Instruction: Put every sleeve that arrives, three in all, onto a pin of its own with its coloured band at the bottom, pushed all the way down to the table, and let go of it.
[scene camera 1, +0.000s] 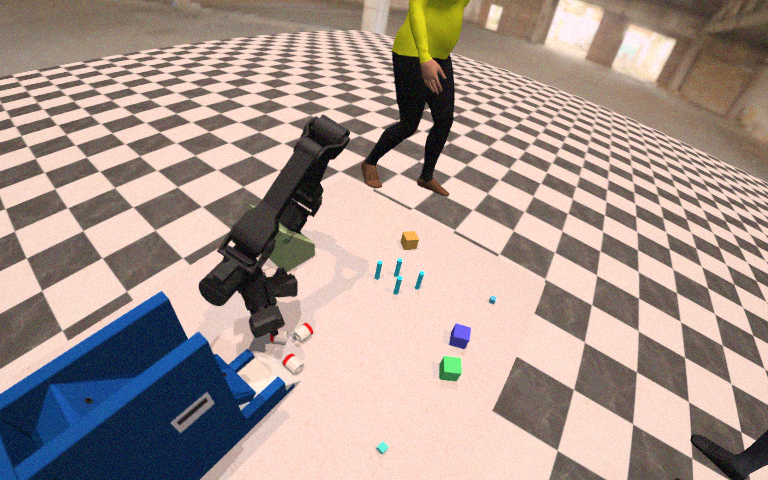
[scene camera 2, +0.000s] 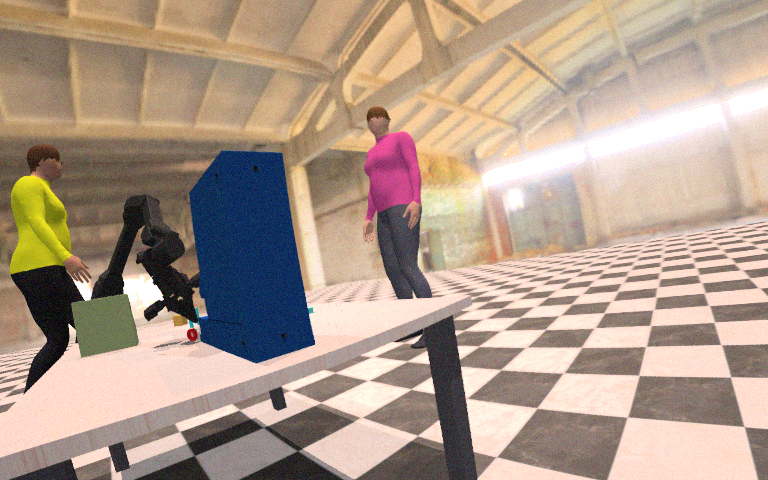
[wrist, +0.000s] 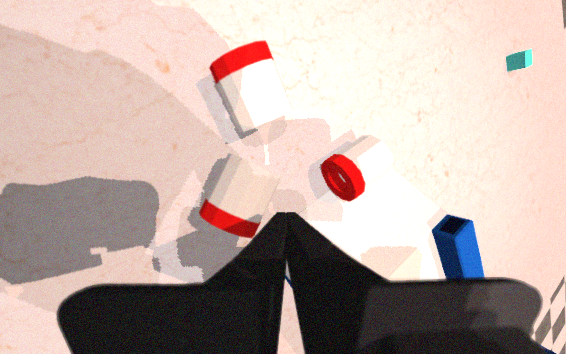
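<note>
Three white sleeves with red bands lie on their sides on the table by the blue chute. One sleeve (scene camera 1: 303, 331) (wrist: 255, 92) lies farthest from the fingers in the wrist view. A second sleeve (scene camera 1: 278, 339) (wrist: 242, 187) lies just left of the fingertips there, partly hidden in scene view 1. The third sleeve (scene camera 1: 293, 363) (wrist: 343, 177) lies nearest the chute, band towards the wrist camera. A red band (scene camera 2: 192, 334) shows in scene view 2. My gripper (scene camera 1: 273, 333) (wrist: 285, 221) is shut and empty, above the table beside the second sleeve. Several upright cyan pins (scene camera 1: 398, 285) stand bare.
The tall blue chute (scene camera 1: 209, 373) (scene camera 2: 243, 254) (wrist: 467, 255) stands beside the sleeves. A green block (scene camera 1: 294, 251) (scene camera 2: 105, 325) is near the arm. Orange (scene camera 1: 409, 240), violet-blue (scene camera 1: 459, 336) and green (scene camera 1: 450, 368) cubes and a small teal cube (scene camera 1: 382, 447) (wrist: 519, 60) lie on the table.
</note>
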